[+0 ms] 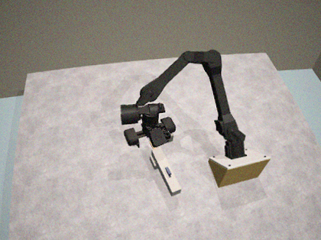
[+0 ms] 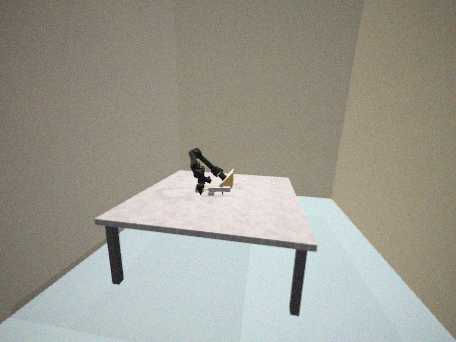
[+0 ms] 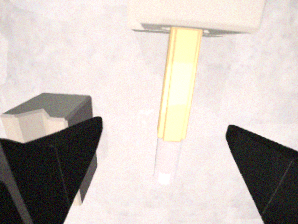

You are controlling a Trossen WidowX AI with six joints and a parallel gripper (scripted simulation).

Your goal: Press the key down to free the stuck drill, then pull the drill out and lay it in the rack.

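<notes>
The drill is 10 mm behind my gripper tip, 40 mm to the left of it and 30 mm above it. The rest, counted from my gripper tip: rack: 70 mm behind, 30 mm to the right; then blue key: 30 mm behind, 170 mm to the left, 40 mm above; then holder block: 30 mm behind, 140 mm to the left, 30 mm above.
</notes>
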